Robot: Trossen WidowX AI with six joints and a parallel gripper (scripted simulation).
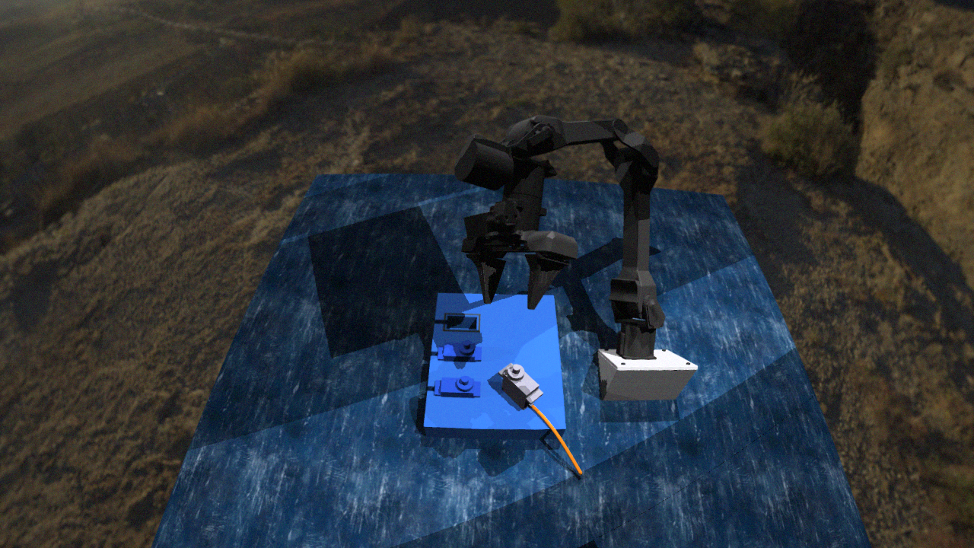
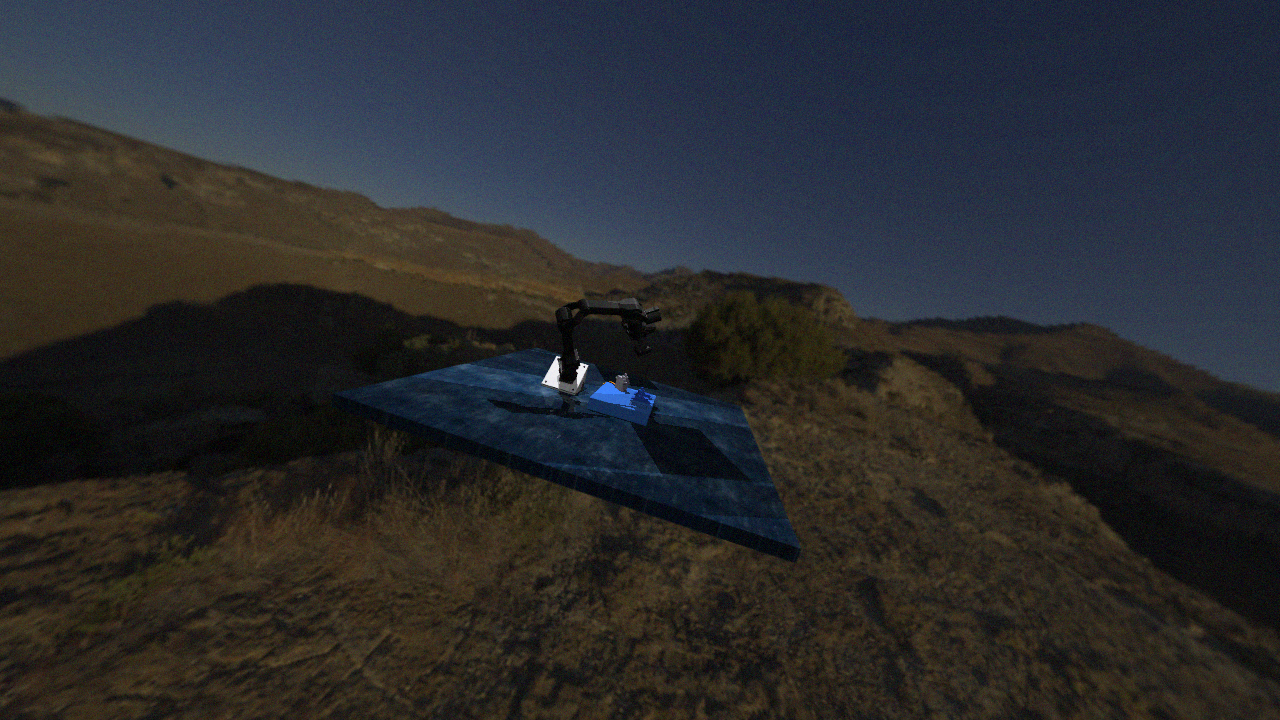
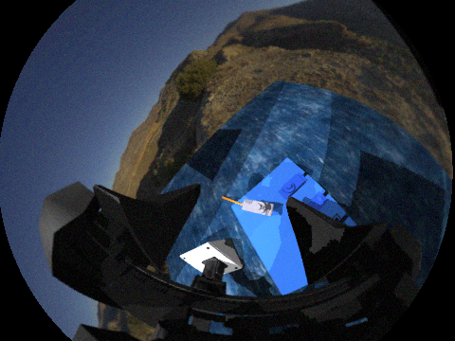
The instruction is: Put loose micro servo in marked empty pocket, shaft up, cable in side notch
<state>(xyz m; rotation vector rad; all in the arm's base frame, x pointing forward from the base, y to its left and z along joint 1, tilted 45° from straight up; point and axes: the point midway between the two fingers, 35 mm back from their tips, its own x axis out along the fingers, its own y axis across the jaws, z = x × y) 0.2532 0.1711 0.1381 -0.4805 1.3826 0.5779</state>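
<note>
My gripper tip is now 3 cm past the blue deck, 5 cm to the left of it and 23 cm above it.
</note>
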